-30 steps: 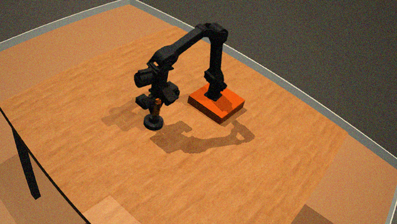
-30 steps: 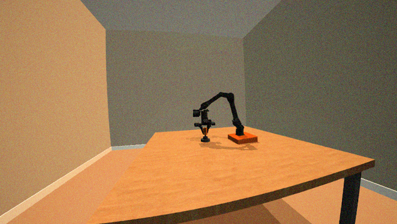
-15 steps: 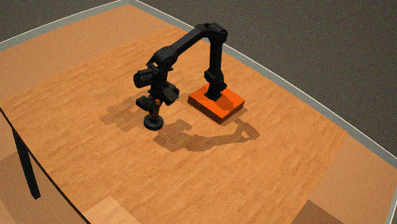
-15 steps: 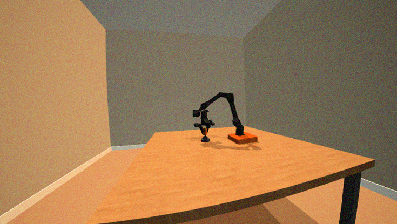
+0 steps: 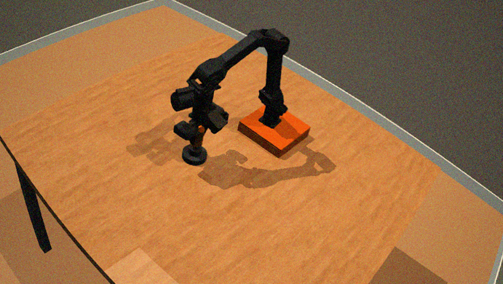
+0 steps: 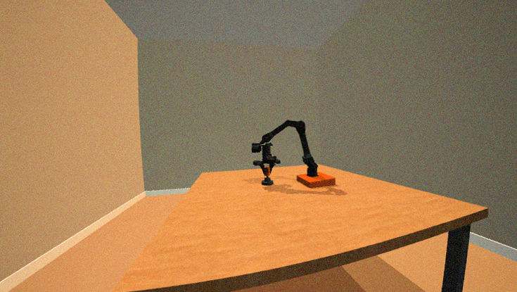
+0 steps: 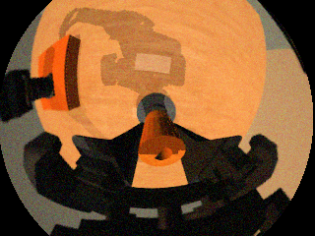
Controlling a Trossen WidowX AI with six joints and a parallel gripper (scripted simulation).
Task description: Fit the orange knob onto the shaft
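The round pedestal lies 40 mm below my gripper tip. The rest, counted from my gripper tip: orange knob (20 mm above).
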